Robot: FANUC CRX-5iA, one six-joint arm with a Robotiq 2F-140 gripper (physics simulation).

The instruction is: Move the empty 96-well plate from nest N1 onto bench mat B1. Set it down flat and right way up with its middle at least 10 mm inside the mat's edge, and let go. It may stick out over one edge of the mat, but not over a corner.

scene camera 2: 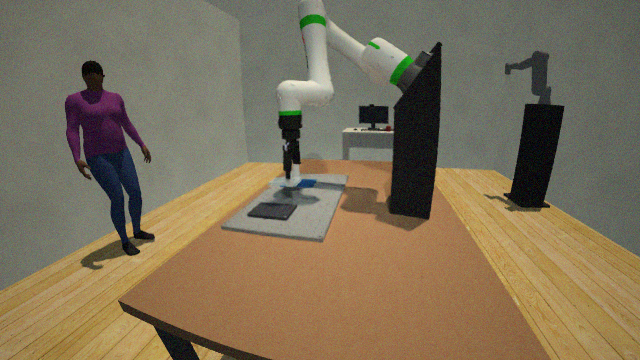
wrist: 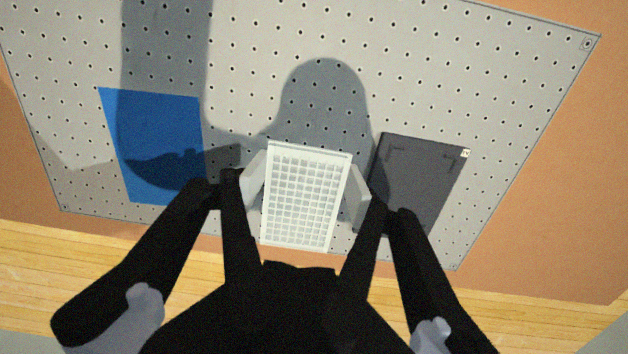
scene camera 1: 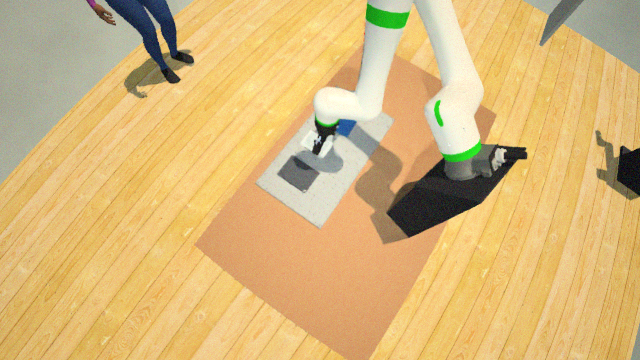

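Where they show: gripper, fingertip midpoint: [scene camera 2: 293, 182] [wrist: 307, 170] [scene camera 1: 323, 148]; arm's base at its link origin: [scene camera 2: 418, 83] [scene camera 1: 467, 166].
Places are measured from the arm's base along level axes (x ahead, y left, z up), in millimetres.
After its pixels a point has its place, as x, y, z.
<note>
The white 96-well plate [scene camera 1: 309, 140] {583, 33, -398} [scene camera 2: 291, 183] [wrist: 306, 205] {547, 32, -400} is between the pads of my gripper [scene camera 1: 318, 144] {510, 27, -410} [scene camera 2: 292, 176] {510, 27, -410} [wrist: 307, 170] {510, 27, -410}, which is shut on its two long sides. The plate looks about level, wells up, and hangs above the board between nest and mat. The dark nest N1 [scene camera 1: 298, 174] {549, 180, -470} [scene camera 2: 272, 210] {548, 187, -470} [wrist: 425, 175] {519, 191, -470} is empty, to the right of the plate in the wrist view. The blue mat B1 [scene camera 1: 346, 128] {488, -164, -480} [scene camera 2: 307, 183] {500, -176, -480} [wrist: 160, 120] {497, -174, -480} lies to the left there, apart from the plate, partly in shadow and partly behind a finger.
The grey perforated board [scene camera 1: 320, 212] {366, 275, -482} [scene camera 2: 300, 232] {404, 311, -482} [wrist: 400, 30] {358, 109, -482} lies on the brown table [scene camera 1: 320, 280] {204, 529, -495} [scene camera 2: 325, 280] {288, 510, -495} [wrist: 575, 200] {534, 466, -495}. The arm's black pedestal [scene camera 1: 435, 205] {18, 137, -88} [scene camera 2: 415, 150] {30, 133, -243} stands to the board's right in the scene views. A person [scene camera 1: 150, 30] [scene camera 2: 102, 120] stands on the floor at the left.
</note>
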